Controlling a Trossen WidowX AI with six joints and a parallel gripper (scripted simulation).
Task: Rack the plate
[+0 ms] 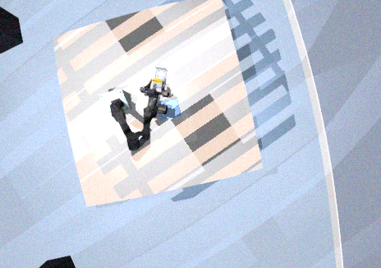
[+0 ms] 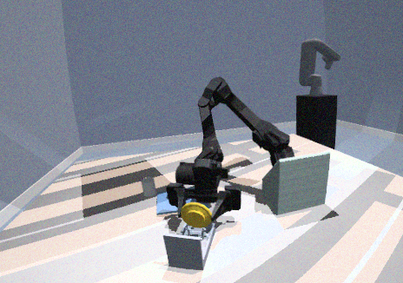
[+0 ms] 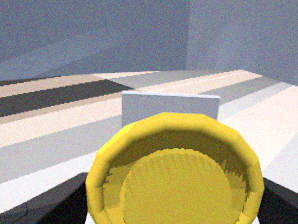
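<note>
Now: the grey dish rack 40 mm below my gripper tip, 20 mm to the left of it and 10 mm ahead of it. Also, from my gripper tip: blue spoon: 190 mm to the right, 110 mm behind, 60 mm below; then blue mat: 200 mm to the right, 60 mm below; then yellow plate: 10 mm to the right.
</note>
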